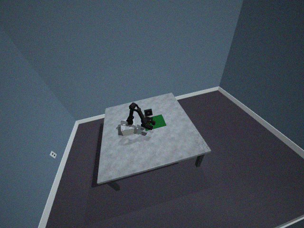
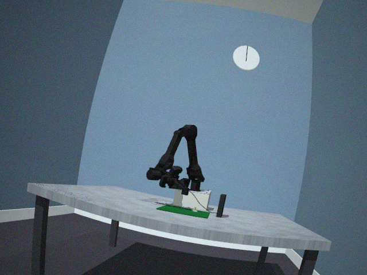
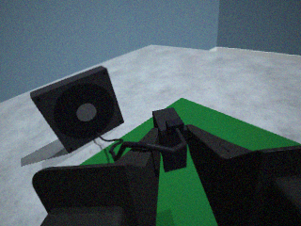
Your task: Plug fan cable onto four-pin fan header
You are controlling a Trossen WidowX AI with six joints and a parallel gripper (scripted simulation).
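Now: gripper tip 20 mm short of the board, 30 mm to the right of it and 130 mm above it. Round my gripper tip: black fan plug: 10 mm below; then square black fan: 50 mm behind, 190 mm to the left, 60 mm below.
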